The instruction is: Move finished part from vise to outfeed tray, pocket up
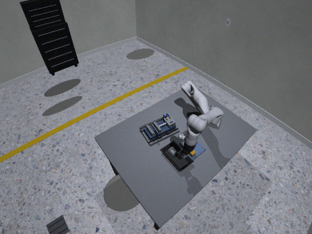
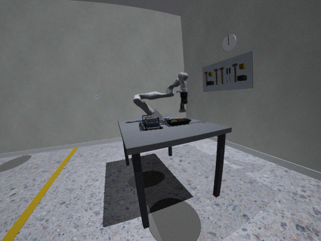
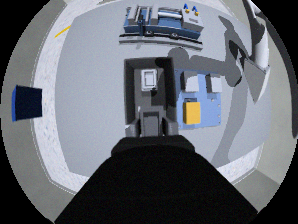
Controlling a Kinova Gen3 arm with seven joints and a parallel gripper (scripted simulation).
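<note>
The yellow block lies 14 cm below my hand and 12 cm behind it. The rest, counted from my hand: vise: 34 cm to the right, 13 cm below, 7 cm behind.
</note>
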